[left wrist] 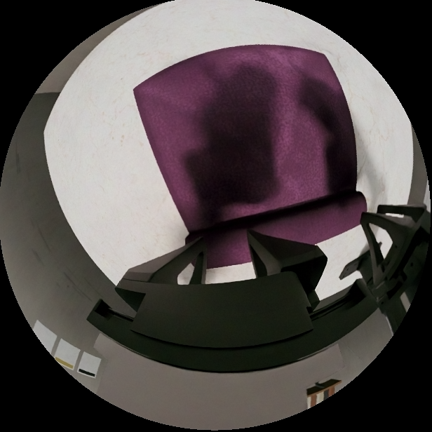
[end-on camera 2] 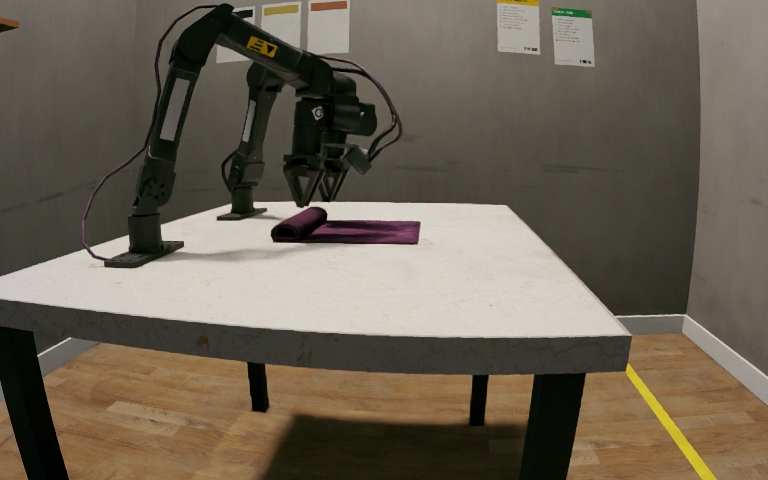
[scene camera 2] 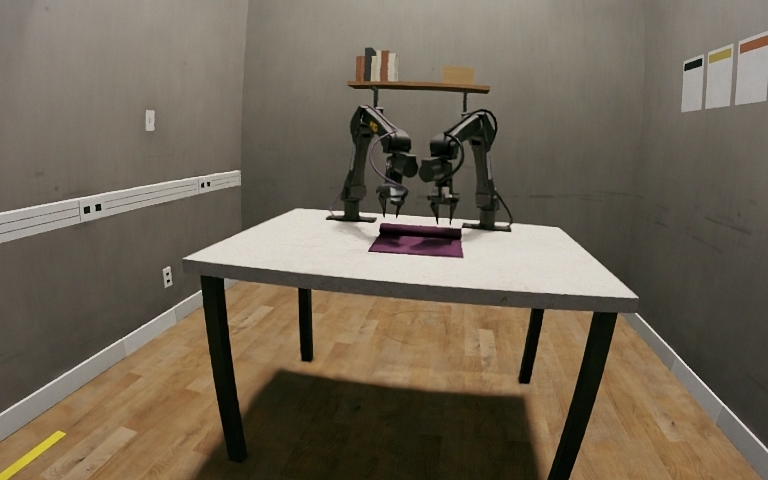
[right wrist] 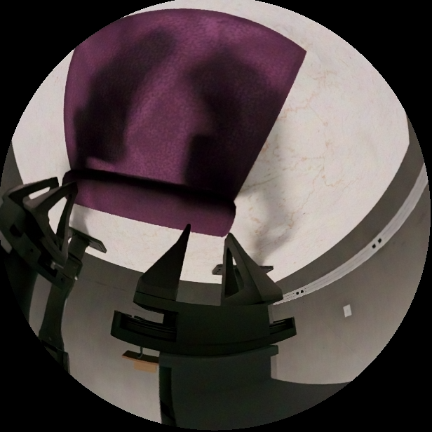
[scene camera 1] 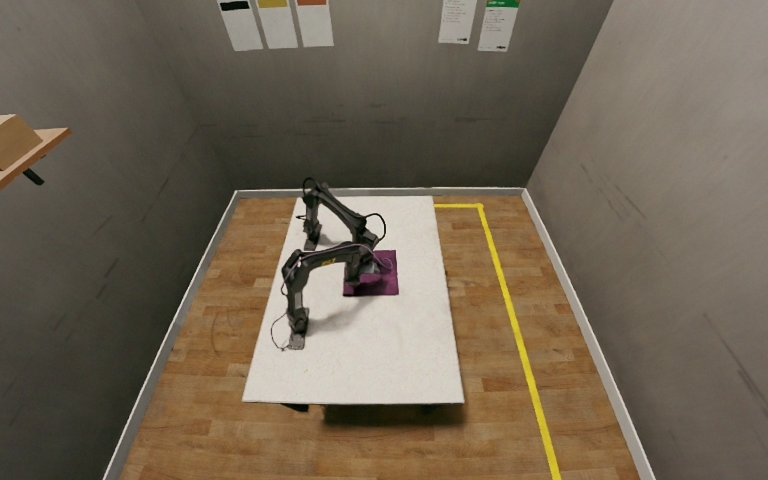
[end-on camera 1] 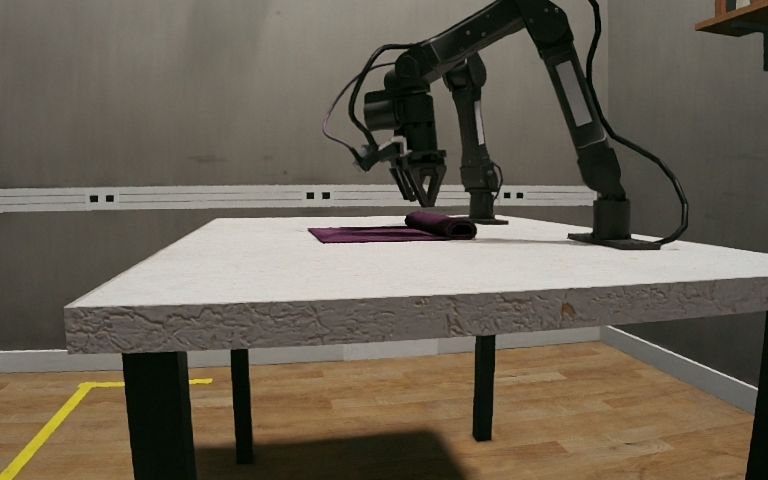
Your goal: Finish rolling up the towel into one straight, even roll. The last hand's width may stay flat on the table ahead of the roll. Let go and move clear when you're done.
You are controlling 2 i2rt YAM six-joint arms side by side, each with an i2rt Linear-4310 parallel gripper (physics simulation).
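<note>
The purple towel (scene camera 1: 387, 283) has a straight, even-looking roll (scene camera 2: 420, 230) (end-on camera 1: 438, 224) (end-on camera 2: 300, 223) (left wrist: 300, 220) (right wrist: 150, 205) along its edge nearest the arm bases. A wide flat part (scene camera 2: 416, 247) (end-on camera 1: 362, 234) (end-on camera 2: 373, 232) (left wrist: 295, 125) (right wrist: 160, 115) stretches ahead of it. My left gripper (scene camera 2: 444, 221) (left wrist: 225, 238) is partly open and empty, a little above the roll near its right end in scene camera 2. My right gripper (scene camera 2: 391, 215) (right wrist: 208, 231) is partly open and empty, a little above the roll's other end. The arms hide much of the roll in scene camera 1.
The towel lies on the white table (scene camera 1: 362, 362) (scene camera 2: 317, 254), between the two arm bases (scene camera 2: 351, 217) (scene camera 2: 487, 226). The two wrists hang close beside each other. A wall shelf (scene camera 2: 419, 86) with books and a box is behind the arms.
</note>
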